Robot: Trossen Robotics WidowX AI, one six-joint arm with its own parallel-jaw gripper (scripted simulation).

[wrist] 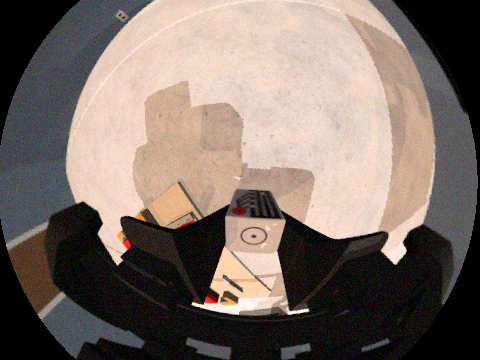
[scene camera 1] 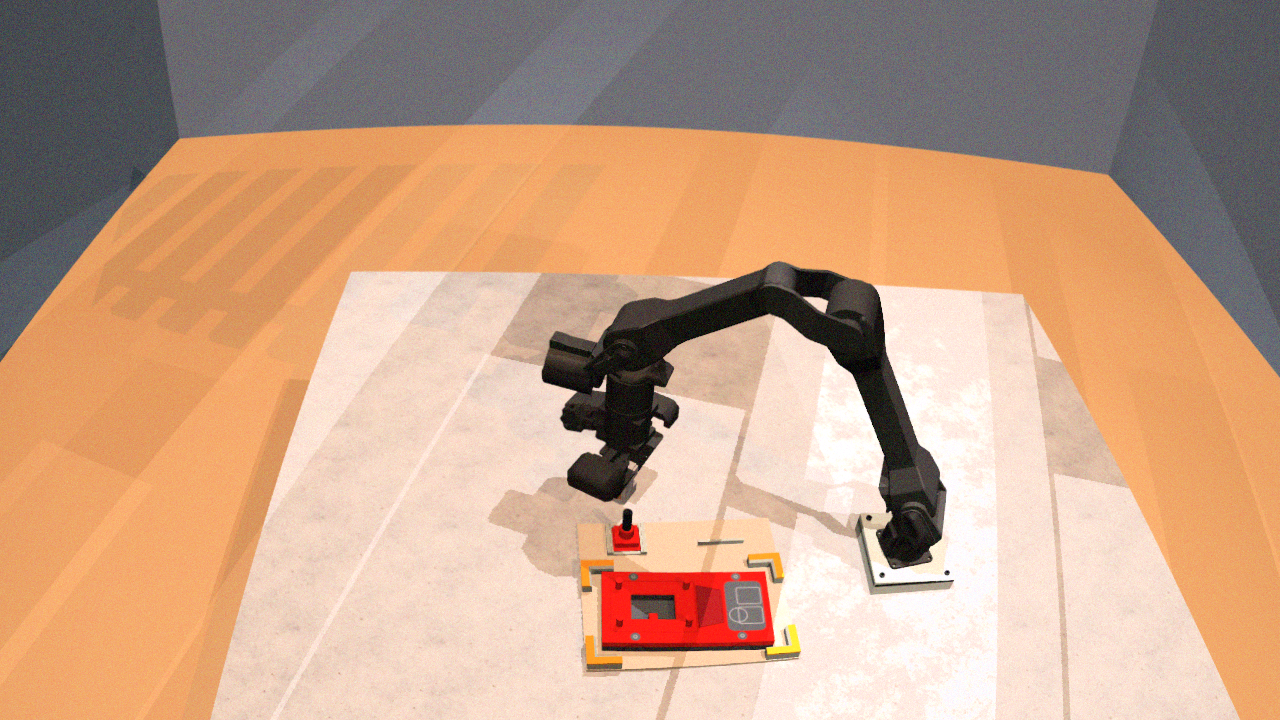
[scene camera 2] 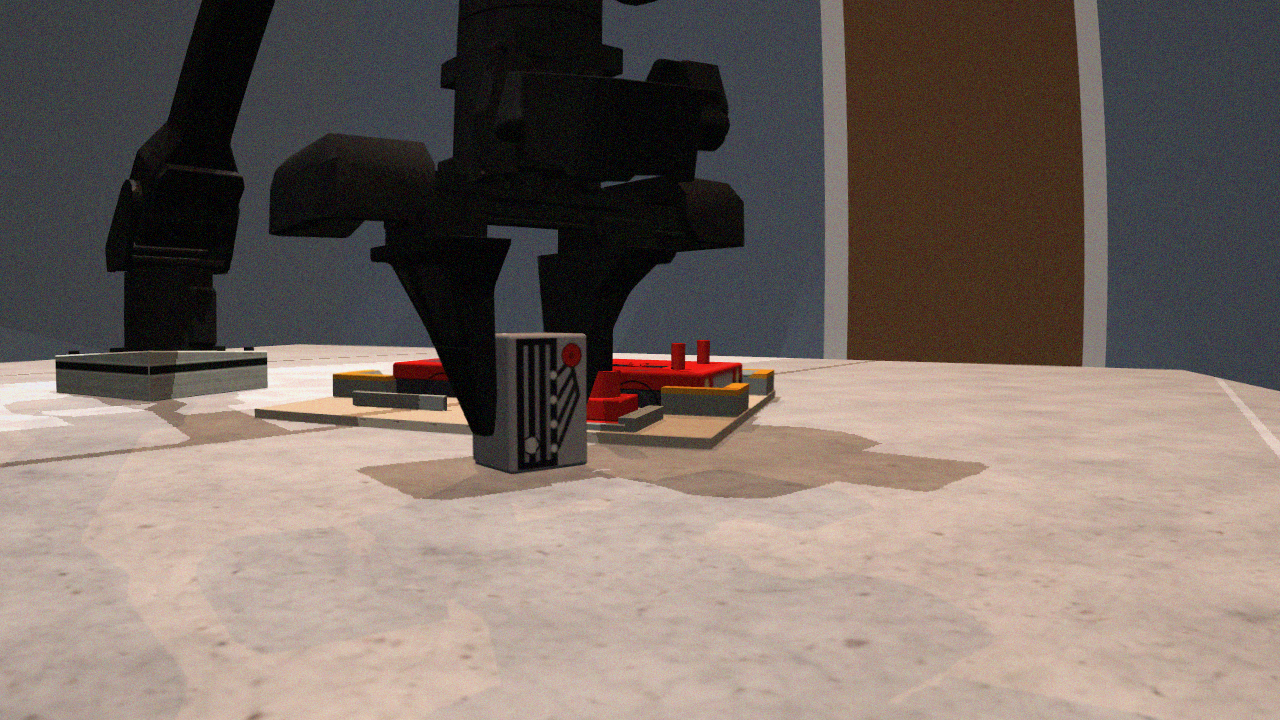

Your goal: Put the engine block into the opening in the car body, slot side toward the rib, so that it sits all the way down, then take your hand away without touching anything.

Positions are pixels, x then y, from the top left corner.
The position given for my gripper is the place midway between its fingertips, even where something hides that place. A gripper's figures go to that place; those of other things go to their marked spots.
My gripper [scene camera 2: 526,431]: 0.32 m from the lens. An engine block [scene camera 2: 541,417] is 0.31 m from the lens. A red car body [scene camera 2: 645,378]: 0.46 m from the lens. The marked spots on the red car body and the engine block are 0.16 m apart.
